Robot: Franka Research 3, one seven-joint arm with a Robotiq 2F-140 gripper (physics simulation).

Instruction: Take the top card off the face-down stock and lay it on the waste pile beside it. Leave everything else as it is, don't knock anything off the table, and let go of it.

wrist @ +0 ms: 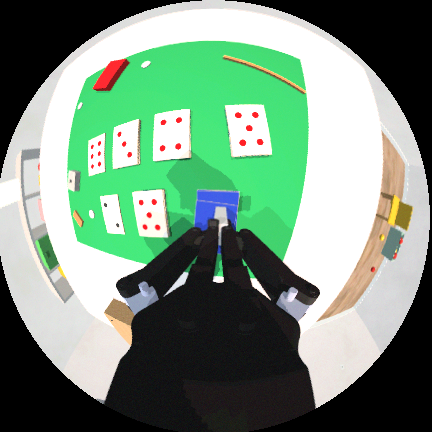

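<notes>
The face-down blue stock [204,212] lies on the green mat in the middle of the wrist view, partly hidden by the fingers. A thin pale line crosses it near its far edge, where the top card appears shifted a little toward the gripper, baring a strip of blue below. My gripper [220,214] is shut with nothing between its fingers. Its tips are over the stock; whether they touch it I cannot tell. A face-up pile with five red pips [149,220] lies to the left of the stock, apart from it.
A card with two black pips [112,215] lies farther left. Face-up cards form a row beyond: six pips [96,154], three [125,144], four [171,136] and five [249,135]. A red block [111,75], a thin stick [265,71] and a grey die [73,180] are on the green mat [210,70].
</notes>
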